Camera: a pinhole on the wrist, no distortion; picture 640 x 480 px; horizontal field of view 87.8 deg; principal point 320.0 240.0 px. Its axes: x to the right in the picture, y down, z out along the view. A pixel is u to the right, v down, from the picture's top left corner.
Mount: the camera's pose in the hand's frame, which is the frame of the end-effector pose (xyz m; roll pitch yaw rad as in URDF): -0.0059 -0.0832 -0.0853 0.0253 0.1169 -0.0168
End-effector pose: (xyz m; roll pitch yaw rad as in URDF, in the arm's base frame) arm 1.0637 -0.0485 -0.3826 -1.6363 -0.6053 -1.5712
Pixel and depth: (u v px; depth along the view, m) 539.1 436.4 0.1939
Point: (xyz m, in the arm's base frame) 1.1571 -0.1855 -0.3244
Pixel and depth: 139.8 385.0 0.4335
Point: 1.4338 0.0340 -0.5885
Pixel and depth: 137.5 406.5 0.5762
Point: 1.5808 0.0243 -0.7117
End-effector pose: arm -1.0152 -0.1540 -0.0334 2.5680 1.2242 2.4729
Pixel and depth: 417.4 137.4 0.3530
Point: -0.8364 -0.3399 -0.2699
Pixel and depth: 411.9 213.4 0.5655
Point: -0.6530 -0.2810 -0.3921
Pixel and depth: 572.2 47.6 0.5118
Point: -0.8248 -0.4763 -0.6201
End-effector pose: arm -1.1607 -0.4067 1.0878 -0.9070 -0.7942 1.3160
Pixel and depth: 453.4 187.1 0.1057
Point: -1.1176 -0.4497 1.1855
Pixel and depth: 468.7 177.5 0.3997
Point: -1.2963 -0.4457 1.4620
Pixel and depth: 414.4 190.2 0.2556
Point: -1.2238 -0.4689 1.2959
